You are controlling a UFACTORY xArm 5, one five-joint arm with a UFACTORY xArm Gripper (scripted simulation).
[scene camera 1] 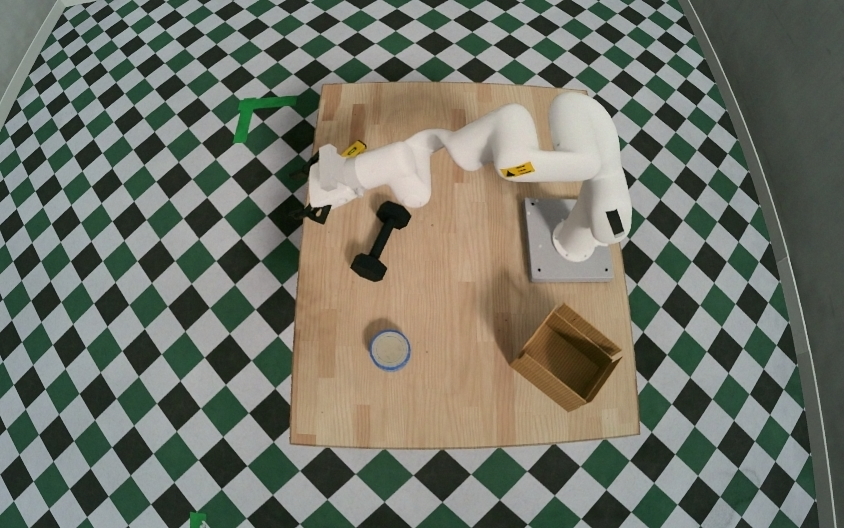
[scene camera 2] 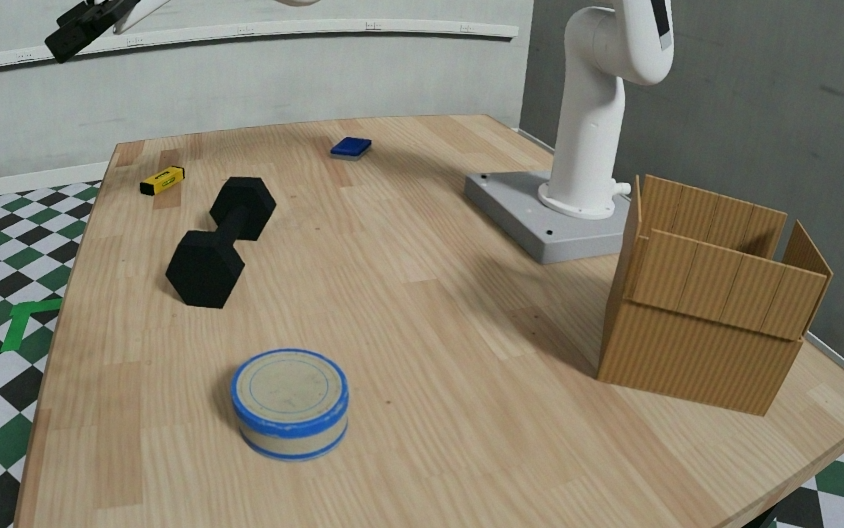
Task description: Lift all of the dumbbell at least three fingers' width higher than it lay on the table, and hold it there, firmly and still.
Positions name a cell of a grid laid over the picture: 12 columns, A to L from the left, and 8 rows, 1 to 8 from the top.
Scene:
black dumbbell: scene camera 1 F4; scene camera 2 C5
cardboard box: scene camera 1 I6; scene camera 2 K5

